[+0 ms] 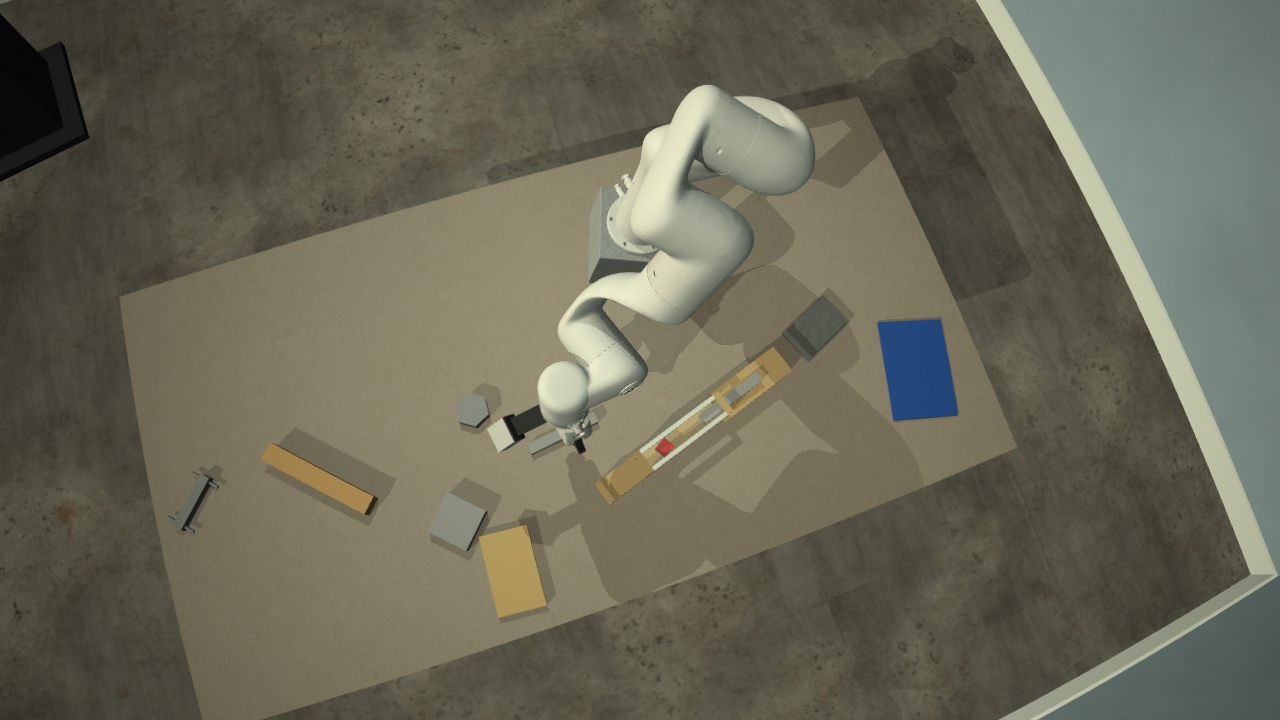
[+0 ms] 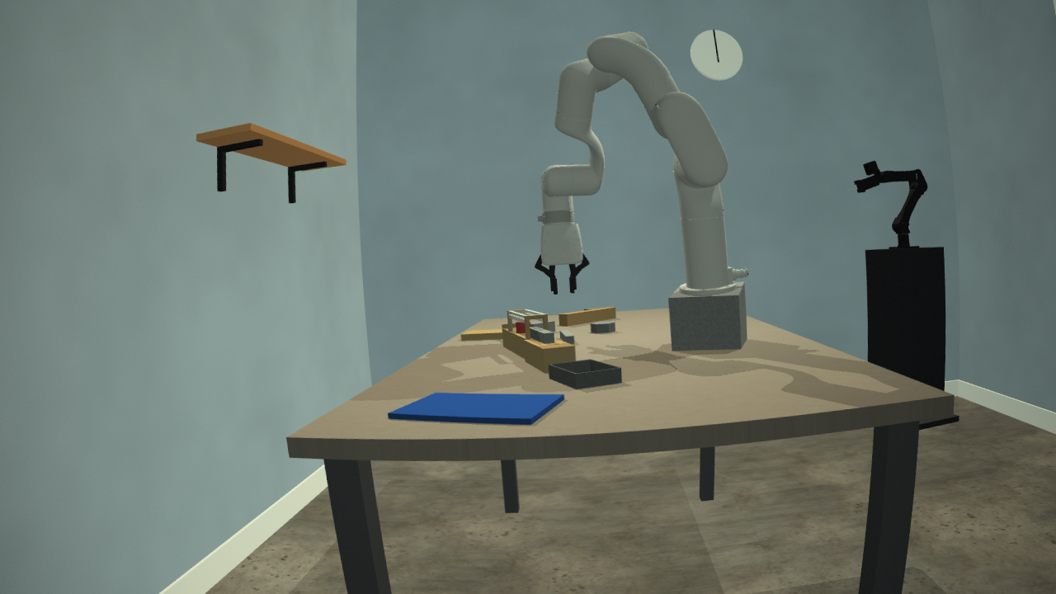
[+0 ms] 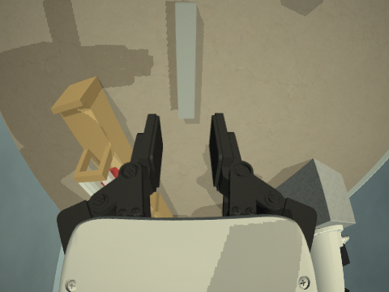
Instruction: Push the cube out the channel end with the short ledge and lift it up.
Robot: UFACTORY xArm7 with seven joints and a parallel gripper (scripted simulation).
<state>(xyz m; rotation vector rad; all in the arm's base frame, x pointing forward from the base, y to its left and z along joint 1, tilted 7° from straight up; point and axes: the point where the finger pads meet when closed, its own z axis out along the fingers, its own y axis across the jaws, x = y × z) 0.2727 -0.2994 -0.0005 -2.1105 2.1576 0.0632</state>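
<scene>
Now: the channel 19 cm to the left of my hand, 11 cm ahead of it and 8 cm below it. From my hand the other things lie so: tan plate (20 cm to the right, 18 cm ahead, 13 cm below); then grey block (25 cm to the right, 12 cm below, 6 cm ahead); then tan bar (45 cm to the right, 13 cm behind, 12 cm below).
</scene>
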